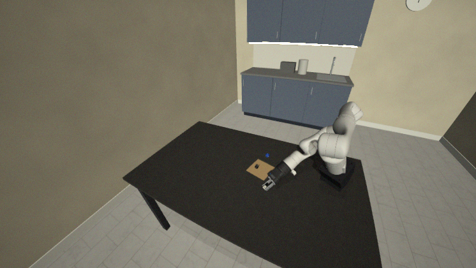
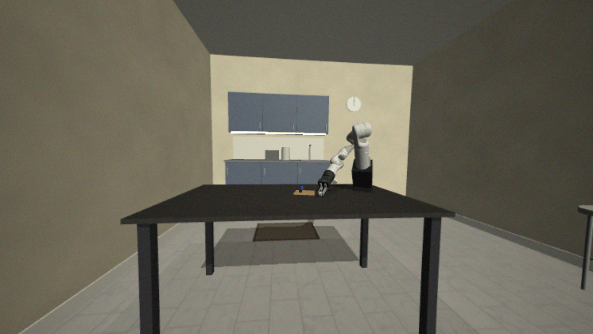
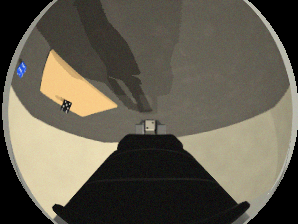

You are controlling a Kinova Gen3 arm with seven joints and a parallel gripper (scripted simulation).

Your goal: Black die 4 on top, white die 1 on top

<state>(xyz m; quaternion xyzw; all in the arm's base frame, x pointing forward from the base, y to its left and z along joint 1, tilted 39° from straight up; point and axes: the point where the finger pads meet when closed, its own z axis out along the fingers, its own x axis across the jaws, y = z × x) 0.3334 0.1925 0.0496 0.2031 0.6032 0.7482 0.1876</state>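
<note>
My hand is 1 cm to the right of the white die and 1 cm above it. Also, from my hand: tan mat: 13 cm to the right, 10 cm ahead, 3 cm below; then black die: 13 cm to the right, 13 cm ahead, 2 cm below; then blue die: 27 cm to the right, 12 cm ahead, 2 cm below.
</note>
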